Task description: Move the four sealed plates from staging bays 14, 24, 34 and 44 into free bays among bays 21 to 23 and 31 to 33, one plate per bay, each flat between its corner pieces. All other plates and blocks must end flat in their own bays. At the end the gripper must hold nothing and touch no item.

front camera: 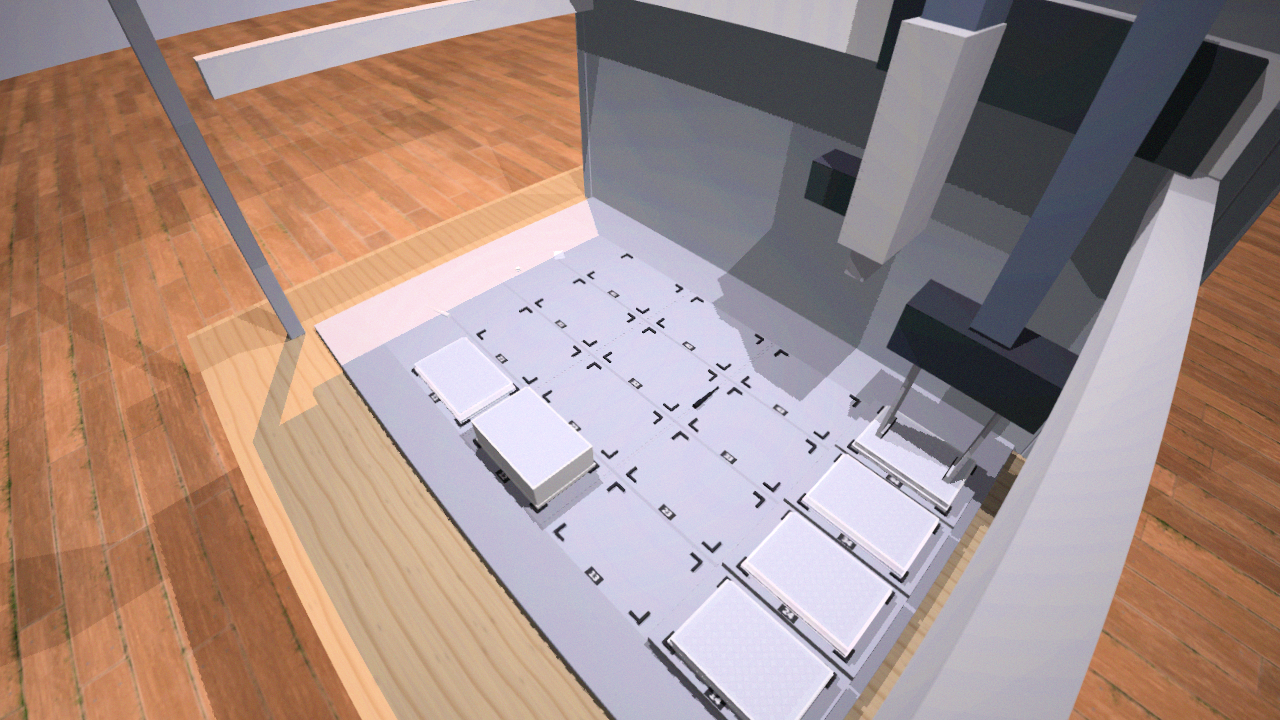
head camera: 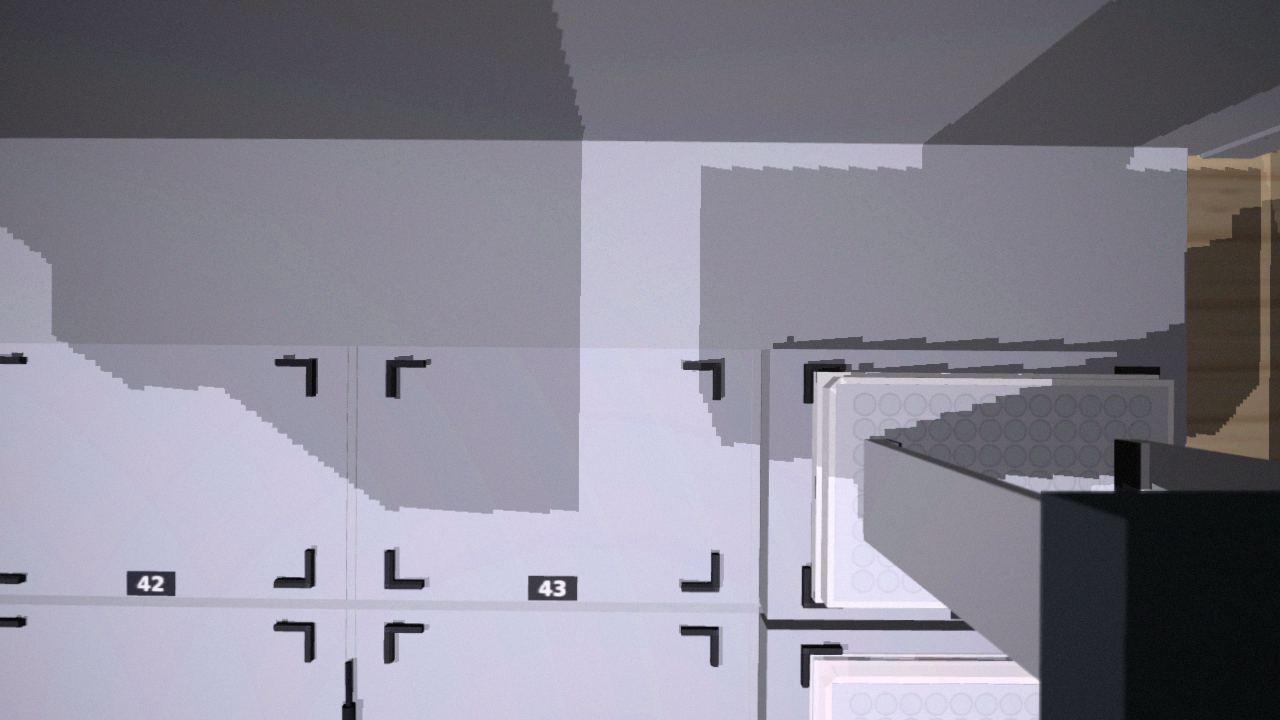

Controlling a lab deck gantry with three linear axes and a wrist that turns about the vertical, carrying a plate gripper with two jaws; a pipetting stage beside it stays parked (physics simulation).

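Places are measured from the robot's base along level axes (x up, y right, z ahead), in metres.
Pixels of known places: gripper, between the fingertips: (front camera: 917, 450) (head camera: 1001, 489); robot's base, origin of its link: (front camera: 415, 370).
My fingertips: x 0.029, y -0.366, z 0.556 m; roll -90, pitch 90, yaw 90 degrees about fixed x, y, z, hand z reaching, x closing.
Ahead of a thing's pixels: the offset from my fingertips to its top centre. "spot": to the spot under its first point.
My gripper (front camera: 918, 454) (head camera: 998, 488) is at the back right, over the sealed plate in bay 44 @(spot: dx +0.000, dy +0.030, dz +0.007 m) (front camera: 911, 468) (head camera: 850, 537). Its jaws are drawn in closer than the plate's long side. The tips show inside the plate's outline, on or just above its top; contact is hard to tell. No plate shows between them, and the gripper is shut. The gripper body hides part of the plate in the head view. Sealed plates lie in bay 34 @(spot: dx +0.000, dy +0.115, dz +0.003 m) (front camera: 872, 512) (head camera: 913, 689), bay 24 @(spot: dx +0.000, dy +0.222, dz +0.004 m) (front camera: 818, 582) and bay 14 @(spot: dx +0.000, dy +0.321, dz -0.001 m) (front camera: 751, 653). Target bays 21 to 23 and 31 to 33 hold no plates in the front view.
A low white plate @(dx -0.014, dy +0.323, dz -0.492 m) (front camera: 464, 377) lies at the left edge, with a taller white block @(dx +0.013, dy +0.323, dz -0.328 m) (front camera: 535, 436) beside it. A small dark stick @(dx -0.021, dy +0.103, dz -0.245 m) (front camera: 705, 397) (head camera: 349, 689) is near the deck's middle. The parked pipetting stage (front camera: 913, 143) hangs left of the gripper.
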